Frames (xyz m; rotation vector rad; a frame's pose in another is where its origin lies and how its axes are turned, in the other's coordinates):
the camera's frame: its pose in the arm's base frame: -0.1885 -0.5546 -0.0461 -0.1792 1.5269 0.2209
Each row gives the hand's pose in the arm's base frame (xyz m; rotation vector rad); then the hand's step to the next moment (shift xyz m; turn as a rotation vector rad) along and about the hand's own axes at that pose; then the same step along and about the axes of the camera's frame.
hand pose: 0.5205 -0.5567 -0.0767 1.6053 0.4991 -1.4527
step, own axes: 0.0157 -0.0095 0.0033 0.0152 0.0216 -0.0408
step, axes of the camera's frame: 0.0174 -0.0007 -0.0066 0.0121 0.0058 0.0467
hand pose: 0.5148 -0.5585 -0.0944 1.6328 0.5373 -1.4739
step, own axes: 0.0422 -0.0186 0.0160 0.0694 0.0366 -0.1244
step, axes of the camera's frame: 0.0440 -0.0088 -0.0192 0.0674 0.0322 0.1267
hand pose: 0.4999 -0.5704 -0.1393 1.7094 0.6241 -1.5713
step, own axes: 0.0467 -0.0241 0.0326 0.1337 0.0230 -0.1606
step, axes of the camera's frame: 0.0487 -0.0081 -0.0373 0.1347 0.0531 0.1524
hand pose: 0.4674 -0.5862 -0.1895 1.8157 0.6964 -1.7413
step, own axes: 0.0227 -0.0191 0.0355 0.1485 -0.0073 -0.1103
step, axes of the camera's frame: 0.0228 -0.0007 -0.0403 0.1497 0.0554 0.0937
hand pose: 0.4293 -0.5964 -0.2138 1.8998 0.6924 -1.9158
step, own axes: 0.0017 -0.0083 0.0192 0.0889 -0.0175 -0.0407
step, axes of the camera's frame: 0.0006 0.0013 -0.0209 0.0879 0.0368 0.0279
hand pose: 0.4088 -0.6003 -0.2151 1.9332 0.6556 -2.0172
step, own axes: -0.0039 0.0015 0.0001 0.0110 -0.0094 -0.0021
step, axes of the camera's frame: -0.0037 -0.0019 0.0006 0.0099 0.0107 -0.0012
